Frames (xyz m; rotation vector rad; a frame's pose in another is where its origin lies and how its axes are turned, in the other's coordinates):
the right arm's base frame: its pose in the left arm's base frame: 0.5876 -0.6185 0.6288 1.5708 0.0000 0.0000
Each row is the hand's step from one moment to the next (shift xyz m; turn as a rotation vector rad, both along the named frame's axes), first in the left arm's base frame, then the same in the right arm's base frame.
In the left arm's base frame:
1: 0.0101 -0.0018 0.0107 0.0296 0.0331 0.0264
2: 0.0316 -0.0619 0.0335 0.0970 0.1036 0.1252
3: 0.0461 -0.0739 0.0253 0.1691 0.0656 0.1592
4: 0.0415 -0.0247 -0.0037 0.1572 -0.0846 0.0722
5: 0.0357 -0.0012 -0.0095 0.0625 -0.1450 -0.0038
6: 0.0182 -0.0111 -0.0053 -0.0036 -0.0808 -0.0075
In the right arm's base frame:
1: 0.0101 0.0107 0.0018 0.0296 0.0264 -0.0331
2: 0.0316 0.0335 0.0619 0.0970 0.1252 -0.1036
3: 0.0461 0.0253 0.0739 0.1691 0.1592 -0.0656
4: 0.0415 -0.0037 0.0247 0.1572 0.0722 0.0846
5: 0.0357 -0.0095 0.0012 0.0625 -0.0038 0.1450
6: 0.0182 -0.0053 0.0111 -0.0036 -0.0075 0.0808

